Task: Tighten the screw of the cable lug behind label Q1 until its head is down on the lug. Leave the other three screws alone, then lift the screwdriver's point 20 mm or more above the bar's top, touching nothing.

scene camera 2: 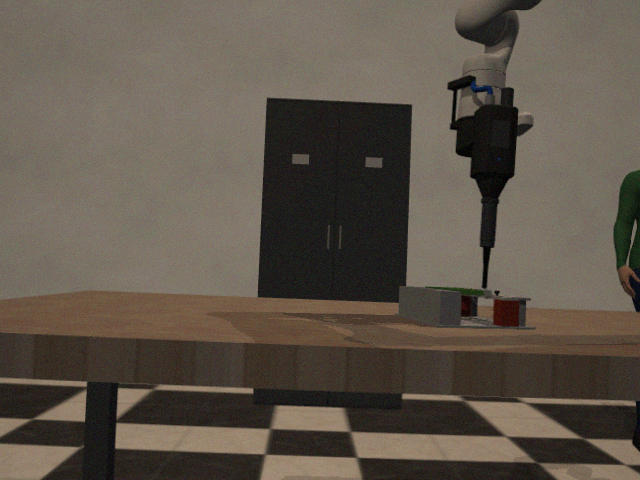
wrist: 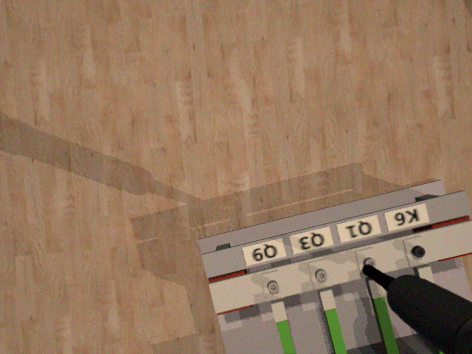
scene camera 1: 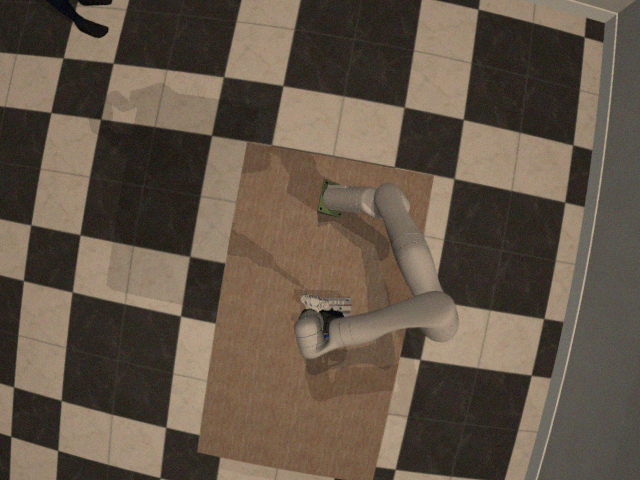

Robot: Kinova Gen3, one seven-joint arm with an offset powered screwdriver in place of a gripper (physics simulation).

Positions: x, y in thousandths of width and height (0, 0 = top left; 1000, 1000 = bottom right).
Note:
I see a grey block (scene camera 2: 693, 641).

